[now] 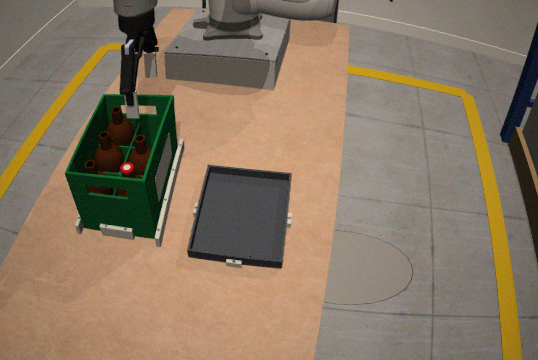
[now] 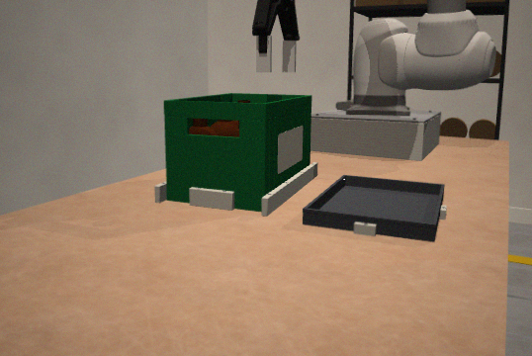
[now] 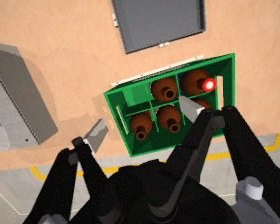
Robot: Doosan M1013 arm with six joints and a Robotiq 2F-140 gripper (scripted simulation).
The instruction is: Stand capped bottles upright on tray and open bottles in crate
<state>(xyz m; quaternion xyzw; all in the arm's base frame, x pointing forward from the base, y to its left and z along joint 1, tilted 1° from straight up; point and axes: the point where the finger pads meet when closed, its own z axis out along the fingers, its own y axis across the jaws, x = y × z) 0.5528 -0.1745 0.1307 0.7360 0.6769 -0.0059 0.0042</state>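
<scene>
My gripper is now 16 cm short of the bottle, 1 cm to the left of it and 14 cm above it. The rest, counted from my hand: crate 6 cm ahead, 5 cm to the right, 15 cm below; dark grey tray 14 cm ahead, 22 cm to the left, 22 cm below.
</scene>
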